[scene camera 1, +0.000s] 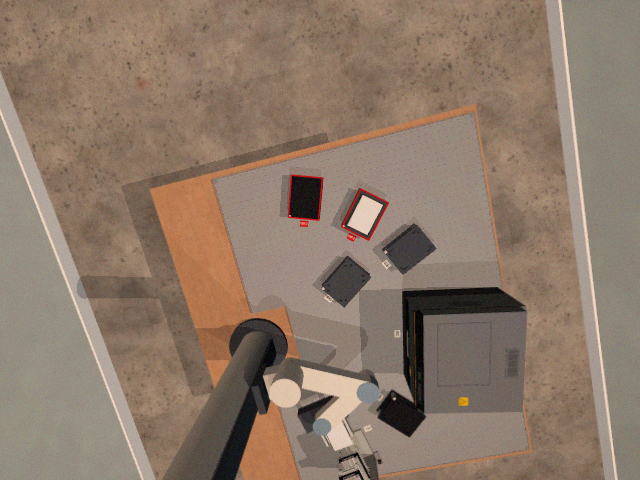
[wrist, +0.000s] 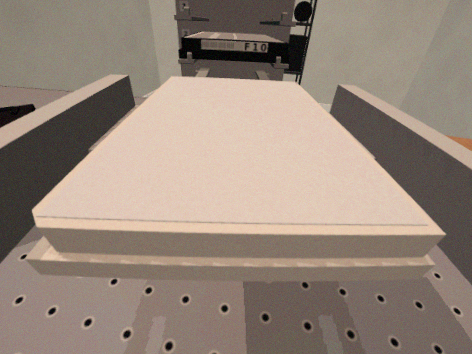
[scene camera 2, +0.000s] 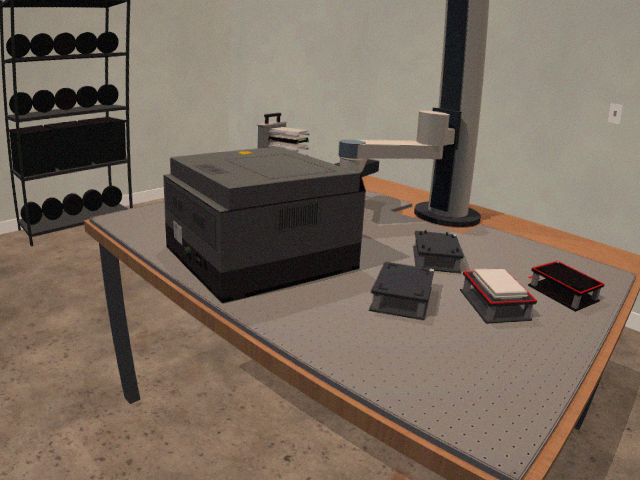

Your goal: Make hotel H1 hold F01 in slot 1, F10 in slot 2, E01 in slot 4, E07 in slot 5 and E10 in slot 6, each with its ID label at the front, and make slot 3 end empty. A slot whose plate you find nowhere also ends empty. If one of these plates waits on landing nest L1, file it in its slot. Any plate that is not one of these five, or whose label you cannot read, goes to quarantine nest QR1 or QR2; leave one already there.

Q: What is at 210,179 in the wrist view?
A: A white plate.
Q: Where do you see a white plate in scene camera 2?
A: At 499,283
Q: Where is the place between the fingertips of my gripper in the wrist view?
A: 234,99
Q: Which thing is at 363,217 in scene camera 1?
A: A white plate.
